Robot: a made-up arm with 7 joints.
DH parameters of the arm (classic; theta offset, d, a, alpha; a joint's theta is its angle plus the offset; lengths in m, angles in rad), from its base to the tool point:
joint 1: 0 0.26 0 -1.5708
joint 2: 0 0 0 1.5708
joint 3: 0 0.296 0.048 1.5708
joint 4: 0 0 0.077 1.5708
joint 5: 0 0.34 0 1.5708
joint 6: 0 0 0.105 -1.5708
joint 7: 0 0.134 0 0
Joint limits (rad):
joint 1: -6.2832..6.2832
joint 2: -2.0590..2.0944
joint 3: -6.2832..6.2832
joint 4: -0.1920..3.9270
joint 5: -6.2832..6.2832
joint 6: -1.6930..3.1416
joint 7: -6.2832..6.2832
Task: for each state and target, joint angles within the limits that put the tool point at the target. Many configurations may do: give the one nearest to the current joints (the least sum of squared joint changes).
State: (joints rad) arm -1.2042 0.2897 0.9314 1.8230 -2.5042 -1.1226 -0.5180
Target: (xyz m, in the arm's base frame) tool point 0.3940 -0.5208 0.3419
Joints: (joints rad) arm -1.4087 0.8943 0.5772 2.1793 -2.4765 -0.4214 -0.5180
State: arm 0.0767 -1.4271 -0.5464 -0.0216 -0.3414 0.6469 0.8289
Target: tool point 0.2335 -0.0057 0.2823
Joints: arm 0.1526 -1.3495 -0.5361 -0.0900 -0.3419 0.6379 0.8289
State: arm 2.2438 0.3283 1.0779 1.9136 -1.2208 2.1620 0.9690
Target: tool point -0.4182 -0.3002 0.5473
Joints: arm 2.8168 0.3185 1.4549 1.7273 -1.1364 1.9000 0.9690
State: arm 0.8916 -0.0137 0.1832 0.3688 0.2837 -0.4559 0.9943
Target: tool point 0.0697 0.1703 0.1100
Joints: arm 1.1459 0.2269 0.4756 -0.1920 0.5752 -0.7535 0.9943
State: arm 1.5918 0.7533 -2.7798 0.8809 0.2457 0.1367 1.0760
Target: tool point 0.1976 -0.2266 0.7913
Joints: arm 1.5949 0.7165 -2.7527 1.1472 0.2277 0.0967 1.0760
